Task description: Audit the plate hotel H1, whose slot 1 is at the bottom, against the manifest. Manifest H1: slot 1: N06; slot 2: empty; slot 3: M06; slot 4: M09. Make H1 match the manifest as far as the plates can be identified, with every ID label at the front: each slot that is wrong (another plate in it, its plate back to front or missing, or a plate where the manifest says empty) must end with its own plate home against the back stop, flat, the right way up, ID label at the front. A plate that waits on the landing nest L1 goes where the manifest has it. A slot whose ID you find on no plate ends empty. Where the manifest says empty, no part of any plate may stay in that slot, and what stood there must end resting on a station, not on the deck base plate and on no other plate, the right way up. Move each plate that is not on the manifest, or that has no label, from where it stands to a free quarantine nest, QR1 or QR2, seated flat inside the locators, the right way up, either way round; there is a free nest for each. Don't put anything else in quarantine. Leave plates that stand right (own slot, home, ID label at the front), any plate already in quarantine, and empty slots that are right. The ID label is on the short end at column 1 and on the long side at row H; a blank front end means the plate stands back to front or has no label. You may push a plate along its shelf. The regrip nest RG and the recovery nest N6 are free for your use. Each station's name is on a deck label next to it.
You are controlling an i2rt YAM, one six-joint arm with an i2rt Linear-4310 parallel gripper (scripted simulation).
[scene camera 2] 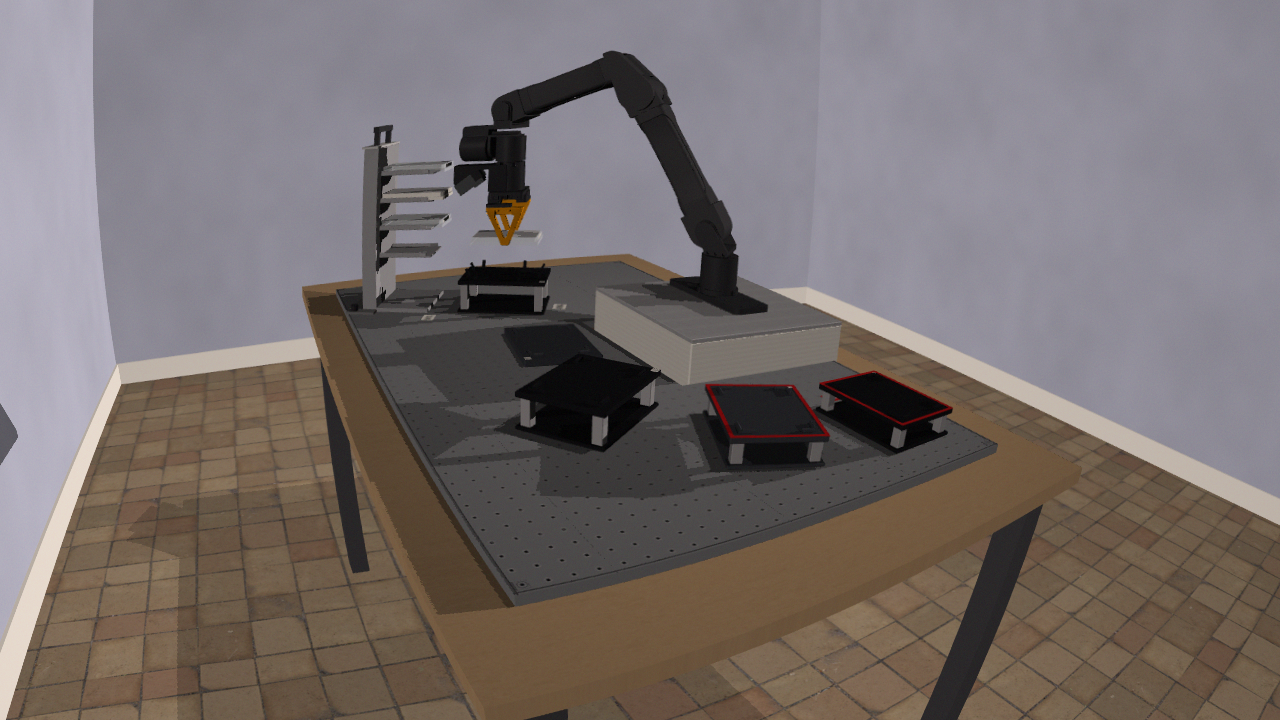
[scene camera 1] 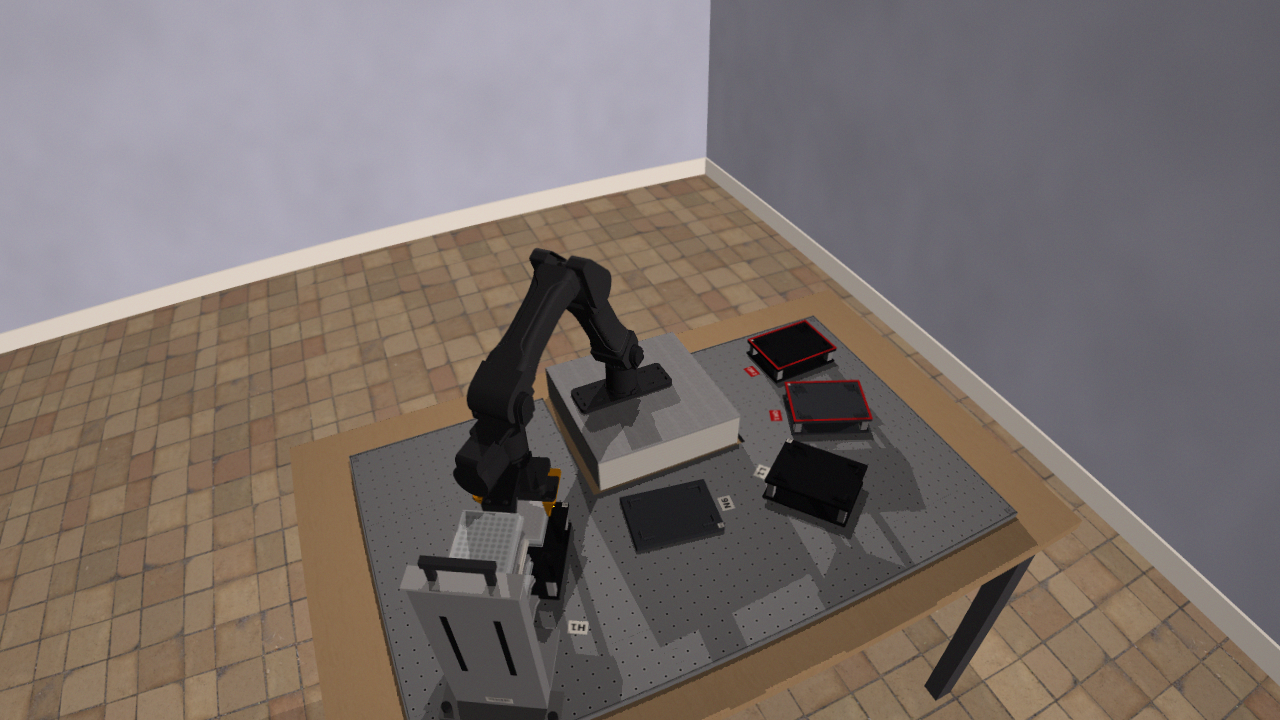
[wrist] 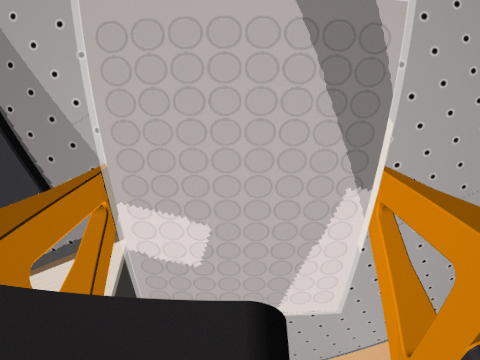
Scene:
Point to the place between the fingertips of my gripper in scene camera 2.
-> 508, 241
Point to a red-edged quarantine nest QR1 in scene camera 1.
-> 830, 400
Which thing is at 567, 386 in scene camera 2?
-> A black landing nest L1.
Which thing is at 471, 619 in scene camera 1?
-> A plate hotel H1.

